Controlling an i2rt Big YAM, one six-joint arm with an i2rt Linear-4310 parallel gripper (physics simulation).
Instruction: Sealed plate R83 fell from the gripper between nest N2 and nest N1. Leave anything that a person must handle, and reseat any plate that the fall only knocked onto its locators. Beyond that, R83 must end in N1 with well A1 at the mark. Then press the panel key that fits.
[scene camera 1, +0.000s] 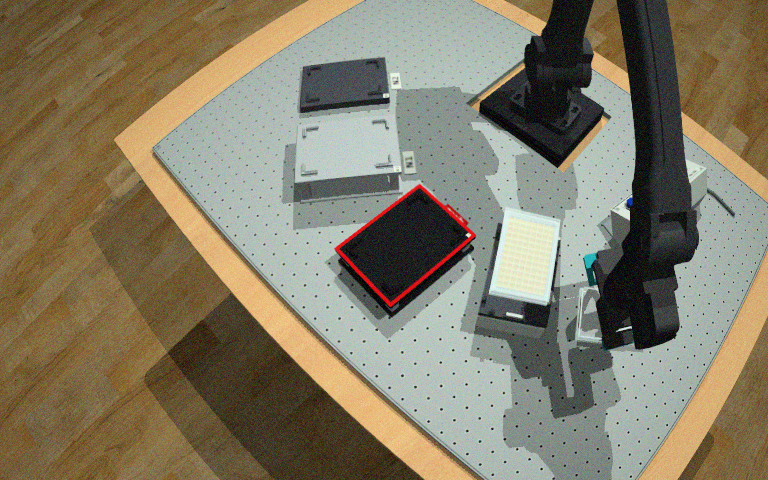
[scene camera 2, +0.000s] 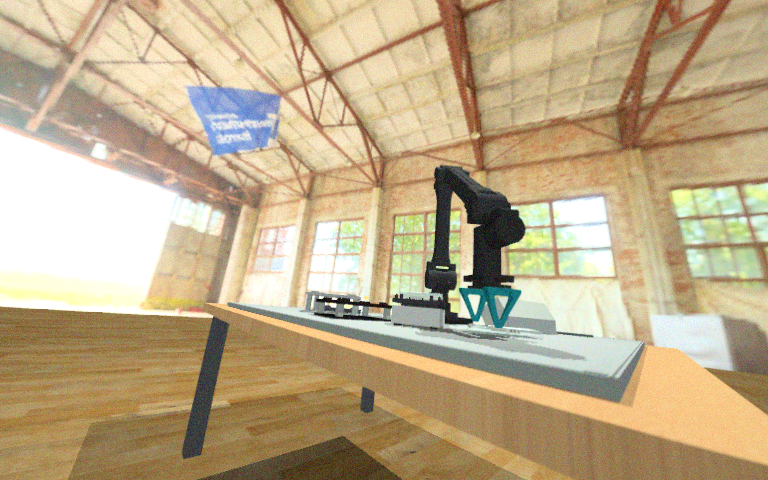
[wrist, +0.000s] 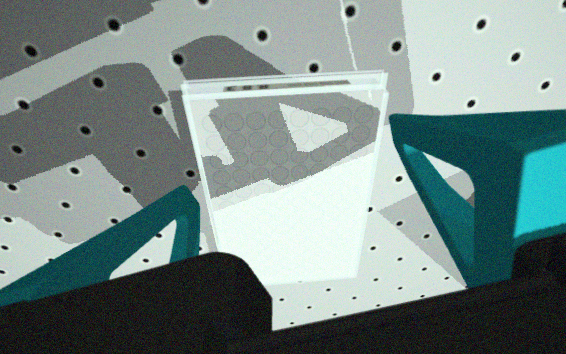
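Seen in the pictures: gripper, fingertip midpoint: (scene camera 1: 599, 314) (scene camera 2: 486, 324) (wrist: 285, 164); arm's base, origin of the base link: (scene camera 1: 545, 109).
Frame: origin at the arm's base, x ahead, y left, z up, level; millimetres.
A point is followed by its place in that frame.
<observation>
A clear plate (scene camera 1: 579, 314) {y 253, x 304, z -11 mm} (wrist: 295, 240) {y 325, x 257, z -7 mm} with round wells lies on the perforated table; its edge label is too blurred to read surely. My gripper (scene camera 1: 601, 306) {y 282, x 286, z -5 mm} (scene camera 2: 487, 323) {y 282, x 286, z -5 mm} (wrist: 285, 164) {y 282, x 286, z -5 mm} is open above it, with one teal finger toward each long side in the wrist view. A plate with cream wells (scene camera 1: 525, 257) {y 140, x 315, z 54 mm} sits on a dark nest (scene camera 1: 518, 314) {y 178, x 381, z 33 mm}, offset so that one end of the nest is bare. A black nest (scene camera 1: 344, 84) {y -327, x 189, z -4 mm} and a raised grey nest (scene camera 1: 346, 147) {y -188, x 322, z 38 mm} stand at the upper left, both without plates; their labels are not clearly readable. The panel (scene camera 1: 697, 183) {y 324, x -18, z 50 mm} is partly behind the arm.
A black nest with a red border (scene camera 1: 404, 246) {y -14, x 392, z 18 mm} stands at an angle between the grey nest and the cream-welled plate. A blue key (scene camera 1: 629, 202) {y 228, x 115, z 46 mm} shows on the panel beside the arm. The arm's base (scene camera 1: 540, 113) {y 6, x 40, z 24 mm} stands at the back. A wooden edge (scene camera 1: 317, 384) {y 13, x 618, z -44 mm} borders the perforated table.
</observation>
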